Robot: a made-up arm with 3 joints. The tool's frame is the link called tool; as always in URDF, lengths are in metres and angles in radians. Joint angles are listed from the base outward. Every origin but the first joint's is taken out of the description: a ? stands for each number. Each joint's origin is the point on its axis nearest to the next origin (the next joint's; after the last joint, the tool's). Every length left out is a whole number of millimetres.
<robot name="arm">
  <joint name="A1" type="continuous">
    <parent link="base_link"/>
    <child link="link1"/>
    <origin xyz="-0.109 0.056 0.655" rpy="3.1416 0 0"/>
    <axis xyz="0 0 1"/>
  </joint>
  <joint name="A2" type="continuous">
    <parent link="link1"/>
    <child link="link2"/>
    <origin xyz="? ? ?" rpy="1.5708 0 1.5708"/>
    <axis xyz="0 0 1"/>
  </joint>
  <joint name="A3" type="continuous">
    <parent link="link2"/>
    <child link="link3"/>
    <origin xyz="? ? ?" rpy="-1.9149 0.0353 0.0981"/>
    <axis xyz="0 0 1"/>
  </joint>
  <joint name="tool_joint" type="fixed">
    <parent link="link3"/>
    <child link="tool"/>
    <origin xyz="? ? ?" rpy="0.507 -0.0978 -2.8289"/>
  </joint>
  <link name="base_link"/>
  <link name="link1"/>
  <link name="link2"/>
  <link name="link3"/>
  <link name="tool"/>
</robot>
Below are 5 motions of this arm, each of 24 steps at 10 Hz.
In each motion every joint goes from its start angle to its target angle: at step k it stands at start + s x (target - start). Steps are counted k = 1, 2, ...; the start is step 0. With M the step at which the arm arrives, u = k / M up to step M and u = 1 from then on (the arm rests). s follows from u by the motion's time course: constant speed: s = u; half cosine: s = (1 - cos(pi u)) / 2; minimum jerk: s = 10 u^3 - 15 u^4 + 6 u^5.
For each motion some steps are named. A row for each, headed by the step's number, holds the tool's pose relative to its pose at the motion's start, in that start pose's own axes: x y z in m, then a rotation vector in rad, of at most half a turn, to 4 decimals.
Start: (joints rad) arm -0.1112 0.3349 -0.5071
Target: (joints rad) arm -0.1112 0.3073 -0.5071
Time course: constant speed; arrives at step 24
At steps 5, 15, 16, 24:
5: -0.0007 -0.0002 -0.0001 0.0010 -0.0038 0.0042
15: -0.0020 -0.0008 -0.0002 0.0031 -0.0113 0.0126
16: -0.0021 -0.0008 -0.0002 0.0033 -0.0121 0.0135
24: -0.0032 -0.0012 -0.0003 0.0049 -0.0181 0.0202

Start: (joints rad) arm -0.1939 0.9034 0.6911
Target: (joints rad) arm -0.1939 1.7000 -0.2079
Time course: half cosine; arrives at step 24
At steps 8, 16, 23, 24:
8: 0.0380 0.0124 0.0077 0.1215 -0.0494 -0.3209
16: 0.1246 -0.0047 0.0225 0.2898 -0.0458 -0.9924
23: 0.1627 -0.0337 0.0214 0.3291 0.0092 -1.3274
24: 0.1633 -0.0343 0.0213 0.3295 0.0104 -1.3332

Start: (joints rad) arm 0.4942 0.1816 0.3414
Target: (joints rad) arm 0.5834 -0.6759 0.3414
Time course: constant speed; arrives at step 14
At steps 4, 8, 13, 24:
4: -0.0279 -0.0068 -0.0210 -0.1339 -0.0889 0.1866
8: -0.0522 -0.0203 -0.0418 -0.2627 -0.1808 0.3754
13: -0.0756 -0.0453 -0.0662 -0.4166 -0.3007 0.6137
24: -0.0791 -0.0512 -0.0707 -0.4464 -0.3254 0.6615

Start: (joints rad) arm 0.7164 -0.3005 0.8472
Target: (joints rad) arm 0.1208 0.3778 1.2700
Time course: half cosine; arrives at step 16
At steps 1, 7, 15, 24:
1: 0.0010 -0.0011 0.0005 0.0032 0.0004 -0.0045
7: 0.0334 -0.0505 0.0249 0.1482 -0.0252 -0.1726
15: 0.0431 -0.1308 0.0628 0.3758 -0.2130 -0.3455
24: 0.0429 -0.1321 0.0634 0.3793 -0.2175 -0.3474

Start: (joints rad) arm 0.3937 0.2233 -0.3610
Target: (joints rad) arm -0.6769 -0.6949 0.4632
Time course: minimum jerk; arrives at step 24
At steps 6, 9, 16, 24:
6: 0.0132 0.0017 -0.0020 0.0289 -0.1033 0.0738
9: 0.0384 0.0004 -0.0091 0.0299 -0.2785 0.1940
16: 0.1458 -0.0356 -0.0310 -0.3039 -0.7316 0.4645
24: 0.1964 -0.0653 -0.0265 -0.5592 -0.8367 0.5032

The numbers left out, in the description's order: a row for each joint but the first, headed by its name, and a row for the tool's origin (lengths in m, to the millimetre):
A2: 0.209 0.068 0
A3: -0.045 0.075 0
tool: 0.119 -0.058 0

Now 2 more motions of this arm.
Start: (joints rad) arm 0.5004 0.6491 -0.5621
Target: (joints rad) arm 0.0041 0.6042 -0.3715
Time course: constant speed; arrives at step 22
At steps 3, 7, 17, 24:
3: 0.0120 0.0109 0.0078 0.0479 -0.0223 -0.0140
7: 0.0282 0.0240 0.0192 0.1108 -0.0542 -0.0319
17: 0.0688 0.0499 0.0519 0.2619 -0.1443 -0.0736
24: 0.0889 0.0590 0.0702 0.3338 -0.1946 -0.0933

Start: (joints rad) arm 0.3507 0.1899 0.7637
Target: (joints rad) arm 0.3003 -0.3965 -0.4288
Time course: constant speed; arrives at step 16
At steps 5, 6, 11, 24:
5: 0.0304 0.0211 -0.0354 -0.1719 -0.2460 -0.2170
6: 0.0375 0.0237 -0.0418 -0.2017 -0.3006 -0.2573
11: 0.0762 0.0296 -0.0673 -0.3235 -0.5972 -0.4435
24: 0.1165 0.0283 -0.0778 -0.3910 -0.9257 -0.6024

